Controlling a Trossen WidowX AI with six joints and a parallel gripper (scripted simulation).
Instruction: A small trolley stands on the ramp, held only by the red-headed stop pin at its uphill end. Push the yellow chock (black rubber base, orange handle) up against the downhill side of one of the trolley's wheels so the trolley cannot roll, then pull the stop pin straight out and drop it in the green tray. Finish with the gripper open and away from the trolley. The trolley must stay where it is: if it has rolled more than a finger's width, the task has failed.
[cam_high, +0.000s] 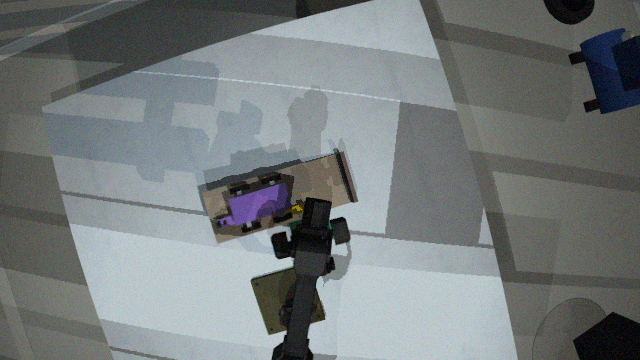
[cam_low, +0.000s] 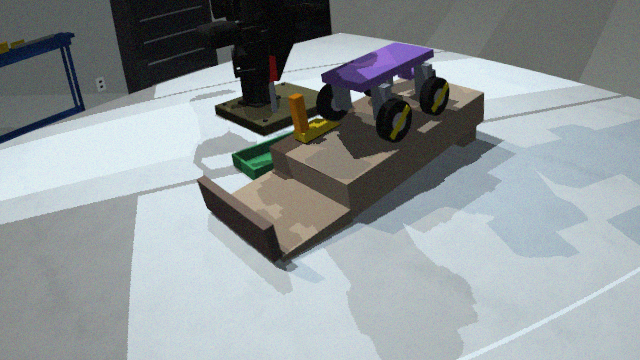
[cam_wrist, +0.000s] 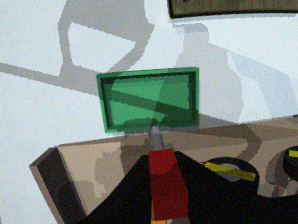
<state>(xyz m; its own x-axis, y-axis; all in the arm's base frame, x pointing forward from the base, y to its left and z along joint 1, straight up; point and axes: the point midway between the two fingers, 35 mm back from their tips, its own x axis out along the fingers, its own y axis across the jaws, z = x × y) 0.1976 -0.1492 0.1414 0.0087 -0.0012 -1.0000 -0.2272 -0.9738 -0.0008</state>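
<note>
Right now my gripper tip is 13 cm above the green tray and 1 cm past it. Round my gripper tip: red-headed stop pin: right at my gripper tip; then yellow chock: 7 cm ahead, 5 cm below; then purple-decked trolley: 13 cm ahead, 8 cm to the left, 2 cm below.
</note>
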